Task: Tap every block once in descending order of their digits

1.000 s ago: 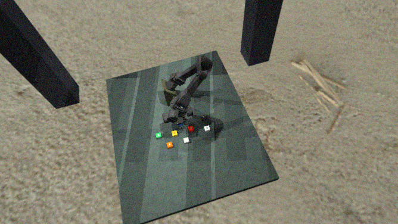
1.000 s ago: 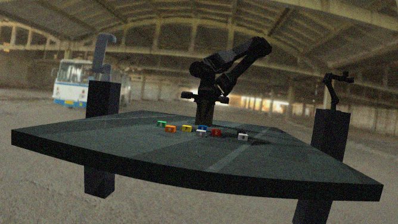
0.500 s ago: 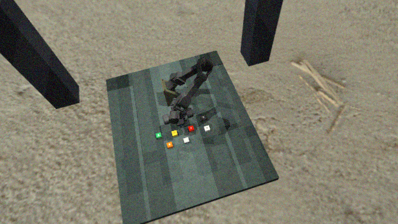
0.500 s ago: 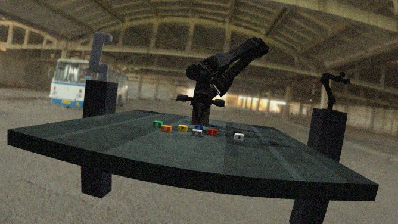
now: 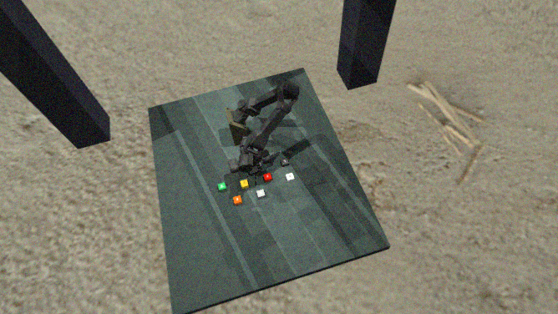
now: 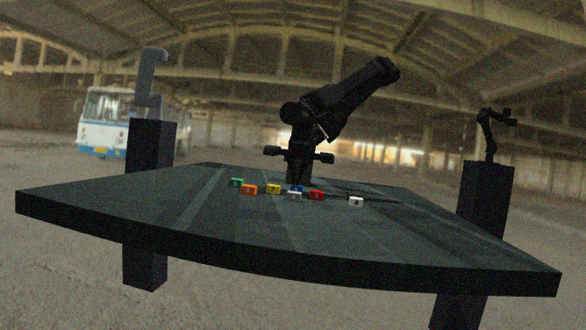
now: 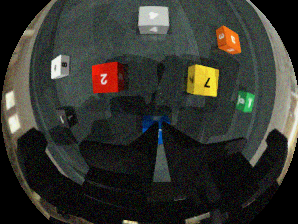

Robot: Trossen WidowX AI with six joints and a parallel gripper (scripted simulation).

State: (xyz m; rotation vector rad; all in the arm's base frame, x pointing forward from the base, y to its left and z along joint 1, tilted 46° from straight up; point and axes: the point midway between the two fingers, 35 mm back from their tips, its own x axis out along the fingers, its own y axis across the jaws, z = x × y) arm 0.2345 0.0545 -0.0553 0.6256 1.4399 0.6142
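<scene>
Right now my gripper tip is 1 cm past the blue block and 1 cm above it. Also, from my gripper tip: yellow block 5 cm to the right, 5 cm ahead, 1 cm below; grey block 13 cm ahead, 1 cm to the left, 1 cm below; red block 6 cm to the left, 5 cm ahead, 1 cm below.
</scene>
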